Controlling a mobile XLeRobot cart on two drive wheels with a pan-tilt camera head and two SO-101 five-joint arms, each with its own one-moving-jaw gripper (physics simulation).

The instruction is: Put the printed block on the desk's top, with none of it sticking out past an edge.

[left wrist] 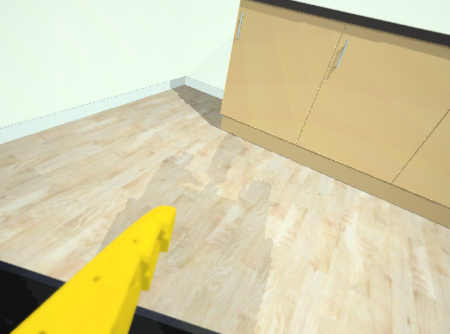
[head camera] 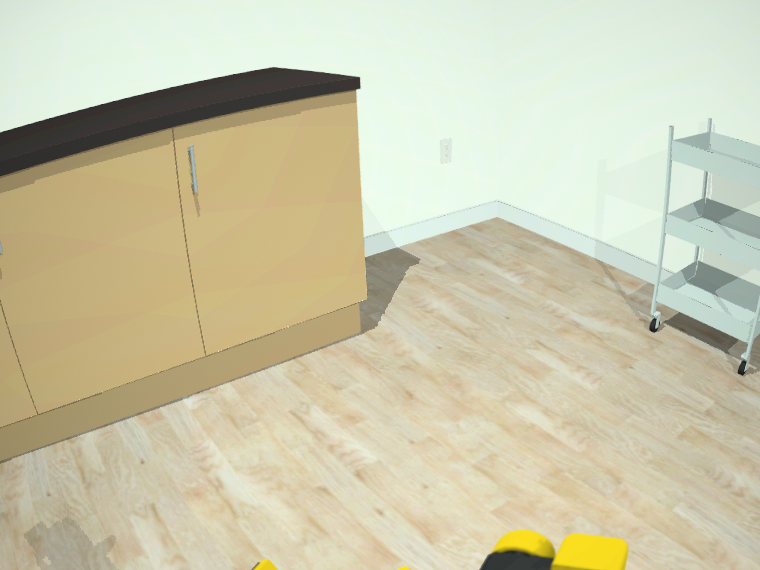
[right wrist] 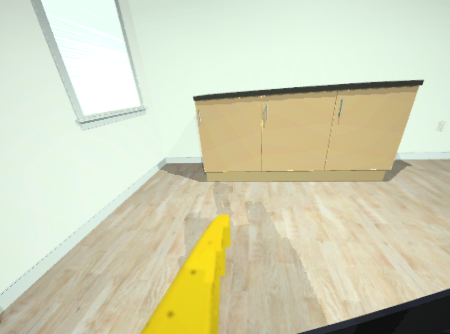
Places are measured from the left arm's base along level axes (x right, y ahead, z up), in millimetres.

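Pixels of known places: left hand, its tool point: point(left wrist: 172, 223); right hand, its tool point: point(right wrist: 229, 226).
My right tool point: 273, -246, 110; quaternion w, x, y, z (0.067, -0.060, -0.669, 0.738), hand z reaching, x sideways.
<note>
Behind a point stands the place of what it marks, as x, y, z.
The printed block and the desk do not show in the head, left wrist or right wrist view. My left gripper point(left wrist: 169, 214) is open: one yellow notched jaw shows, its tip over the floor, and the moving jaw is out of the picture. My right gripper point(right wrist: 224, 221) is open in the same way, with one notched jaw in view and no block at it. Yellow and black parts of my left arm point(head camera: 589, 552) @(-7, -50, 248) show at the bottom edge of the head view.
A wooden cabinet point(head camera: 276, 214) @(-1121, -1428, -246) point(left wrist: 280, 75) @(-29, -1752, -236) point(right wrist: 295, 135) @(-551, -1597, -264) with a dark top point(head camera: 245, 88) @(-1151, -1561, 135) stands against the wall. A white three-tier cart point(head camera: 664, 227) @(-1990, -485, -358) stands at the right of the head view. A window point(right wrist: 131, 55) @(929, -2457, 597) is at the upper left of the right wrist view.
</note>
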